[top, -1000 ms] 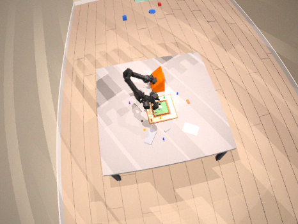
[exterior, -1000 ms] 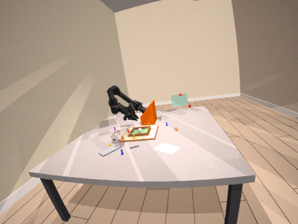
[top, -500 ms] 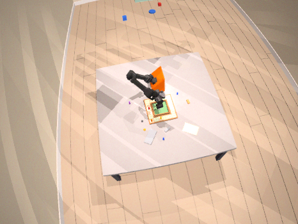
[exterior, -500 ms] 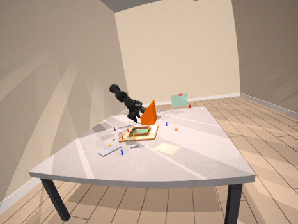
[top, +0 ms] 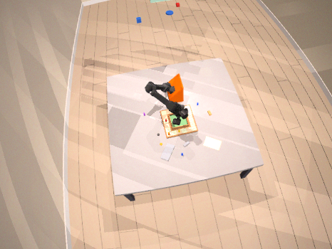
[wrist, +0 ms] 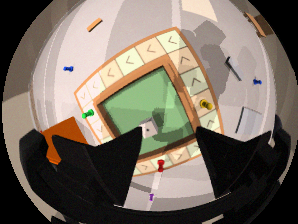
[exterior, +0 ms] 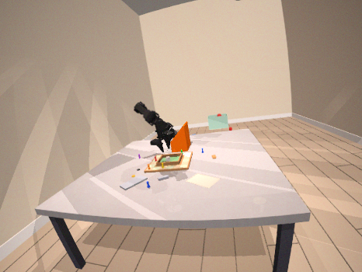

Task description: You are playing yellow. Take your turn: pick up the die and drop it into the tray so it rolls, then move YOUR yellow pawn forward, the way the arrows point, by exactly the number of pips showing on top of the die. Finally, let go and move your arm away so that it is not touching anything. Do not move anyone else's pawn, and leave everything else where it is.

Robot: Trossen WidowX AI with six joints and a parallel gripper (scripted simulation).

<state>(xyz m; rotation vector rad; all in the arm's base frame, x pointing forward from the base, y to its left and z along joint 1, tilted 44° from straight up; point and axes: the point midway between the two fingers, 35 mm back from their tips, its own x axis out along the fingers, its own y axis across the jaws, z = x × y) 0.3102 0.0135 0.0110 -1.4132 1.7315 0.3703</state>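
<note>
The yellow pawn lies 70 mm ahead of my gripper tip, 20 mm to the right of it and 70 mm below it. Also, from my gripper tip: grey die: 40 mm behind, 10 mm to the right, 70 mm below; then red pawn: 60 mm behind, 110 mm to the right, 70 mm below; then green tray: 40 mm behind, 90 mm below.
</note>
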